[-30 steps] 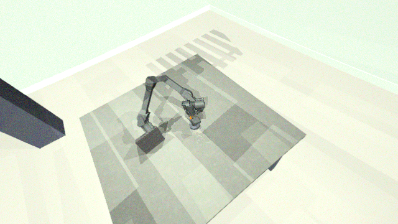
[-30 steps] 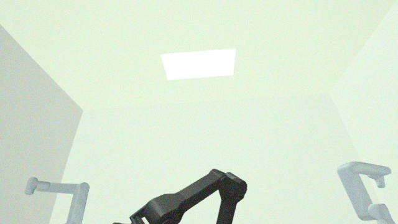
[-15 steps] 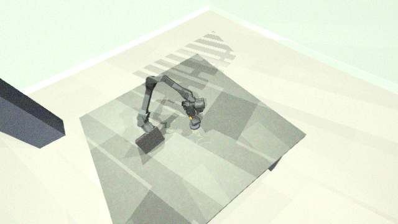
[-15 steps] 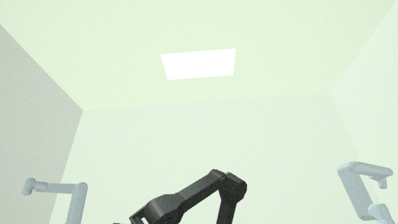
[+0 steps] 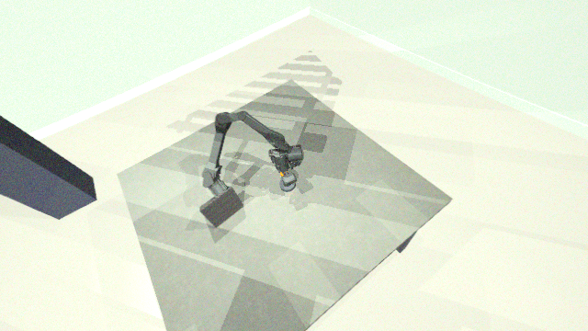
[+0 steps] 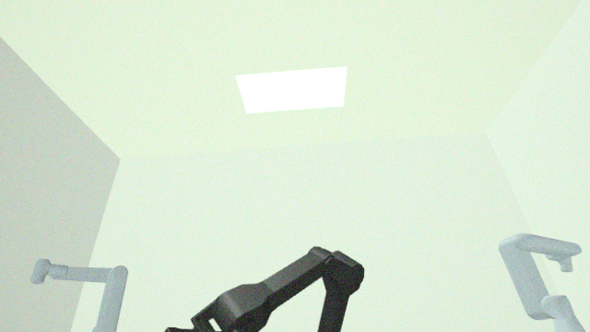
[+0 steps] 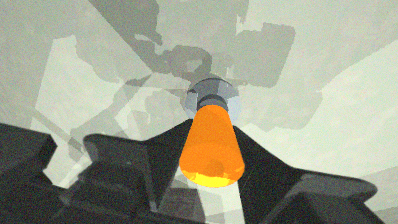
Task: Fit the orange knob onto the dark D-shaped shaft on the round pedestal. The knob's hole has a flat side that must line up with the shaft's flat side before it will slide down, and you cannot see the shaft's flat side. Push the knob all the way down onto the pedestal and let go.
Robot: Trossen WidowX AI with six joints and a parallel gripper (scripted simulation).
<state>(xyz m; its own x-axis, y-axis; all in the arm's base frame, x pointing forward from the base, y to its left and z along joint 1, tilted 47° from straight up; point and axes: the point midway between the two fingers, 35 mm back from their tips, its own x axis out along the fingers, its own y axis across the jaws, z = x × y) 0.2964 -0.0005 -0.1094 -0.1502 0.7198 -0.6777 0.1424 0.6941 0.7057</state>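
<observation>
My gripper tip is 20 mm below the orange knob. Round my gripper tip: round pedestal 40 mm below.
</observation>
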